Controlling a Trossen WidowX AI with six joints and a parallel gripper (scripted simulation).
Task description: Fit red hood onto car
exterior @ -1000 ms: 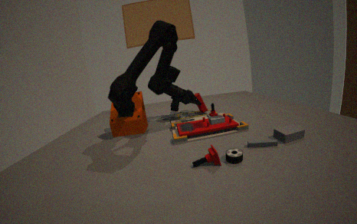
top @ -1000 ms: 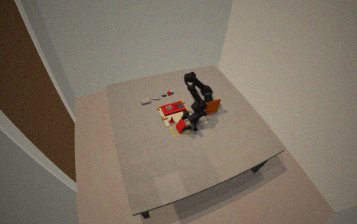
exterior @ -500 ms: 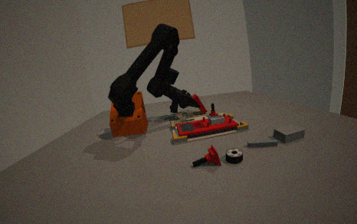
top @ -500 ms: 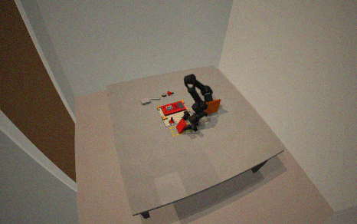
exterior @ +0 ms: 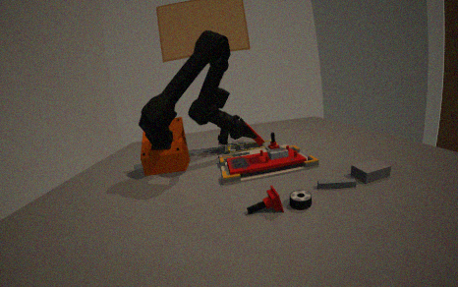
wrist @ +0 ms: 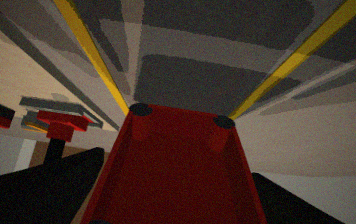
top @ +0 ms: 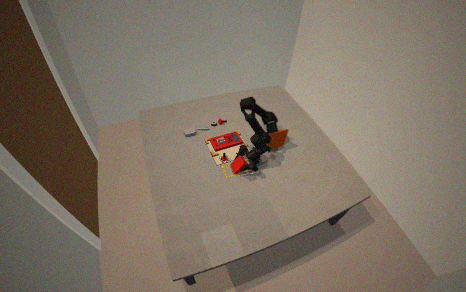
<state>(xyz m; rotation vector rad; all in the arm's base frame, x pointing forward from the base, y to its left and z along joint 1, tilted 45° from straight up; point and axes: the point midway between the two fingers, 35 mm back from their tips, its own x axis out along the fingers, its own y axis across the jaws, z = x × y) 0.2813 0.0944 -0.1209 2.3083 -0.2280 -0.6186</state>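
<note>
Now: gripper tip 1 cm below the red hood. The rest, counted from my gripper tip: black wheel 2 cm ahead, 43 cm to the right, 3 cm below; then grey engine block 3 cm ahead, 23 cm to the right, 2 cm below; then jig 20 cm to the right, 3 cm below.
</note>
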